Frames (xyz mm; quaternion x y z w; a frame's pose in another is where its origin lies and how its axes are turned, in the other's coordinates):
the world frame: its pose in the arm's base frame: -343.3 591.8 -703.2 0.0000 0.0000 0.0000 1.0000
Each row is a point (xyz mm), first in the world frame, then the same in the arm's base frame.
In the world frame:
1: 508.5 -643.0 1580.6
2: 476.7 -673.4 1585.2
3: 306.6 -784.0 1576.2
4: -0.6 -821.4 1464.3
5: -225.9 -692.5 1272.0
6: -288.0 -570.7 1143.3
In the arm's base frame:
1: 165.2 -51.2 877.4
2: 133.4 -81.6 882.0
3: -36.7 -192.2 873.0
4: -343.9 -229.6 761.1
5: -569.2 -100.7 568.8
6: -631.3 21.1 440.1

